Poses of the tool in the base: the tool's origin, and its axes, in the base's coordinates. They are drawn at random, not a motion.
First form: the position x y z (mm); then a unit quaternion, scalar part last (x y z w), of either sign.
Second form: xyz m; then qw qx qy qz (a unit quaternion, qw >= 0). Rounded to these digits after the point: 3 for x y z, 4 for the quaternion.
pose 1, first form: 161 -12 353 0.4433 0.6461 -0.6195 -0.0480
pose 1, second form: 0.161 -0.012 0.353 0.0480 -0.4433 -0.6461 0.6195
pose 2, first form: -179 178 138 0.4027 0.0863 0.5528 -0.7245
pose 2, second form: -0.179 0.178 0.138 0.7245 -0.4027 -0.0863 -0.5528
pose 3, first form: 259 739 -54 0.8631 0.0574 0.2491 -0.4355
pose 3, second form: 0.259 0.739 -0.054 0.4355 -0.8631 -0.0574 -0.2491
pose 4, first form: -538 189 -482 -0.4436 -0.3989 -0.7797 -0.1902
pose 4, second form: -0.538 0.189 -0.482 0.1902 0.4436 0.3989 0.7797
